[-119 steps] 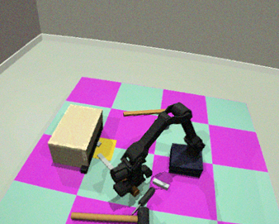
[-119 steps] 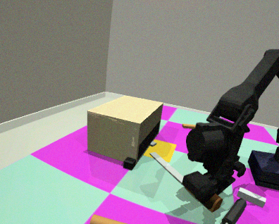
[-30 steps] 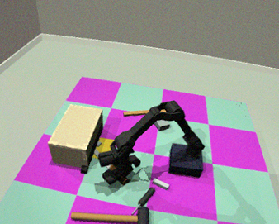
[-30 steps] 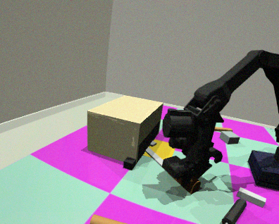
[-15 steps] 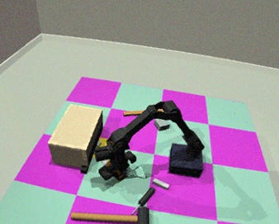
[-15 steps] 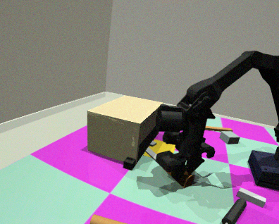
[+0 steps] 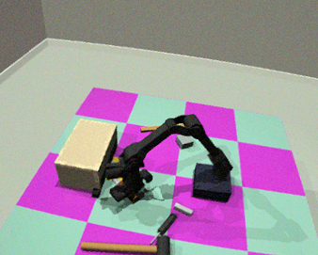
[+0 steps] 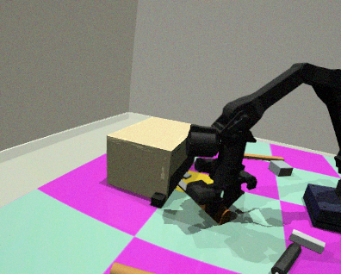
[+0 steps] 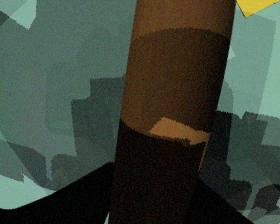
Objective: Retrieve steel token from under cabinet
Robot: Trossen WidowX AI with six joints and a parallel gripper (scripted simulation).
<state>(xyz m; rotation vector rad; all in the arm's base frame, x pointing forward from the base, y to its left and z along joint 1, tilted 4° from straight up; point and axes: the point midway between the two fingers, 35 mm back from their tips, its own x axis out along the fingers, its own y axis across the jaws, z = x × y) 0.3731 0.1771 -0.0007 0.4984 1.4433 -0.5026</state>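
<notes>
Now: the black-handled screwdriver 16 cm behind my gripper tip and 13 cm to the left of it. From my gripper tip the other things lie so: grey bar (23 cm behind, 1 cm to the left); grey block (41 cm to the right, 18 cm behind, 1 cm above); grey steel token (16 cm to the right, 15 cm ahead).
</notes>
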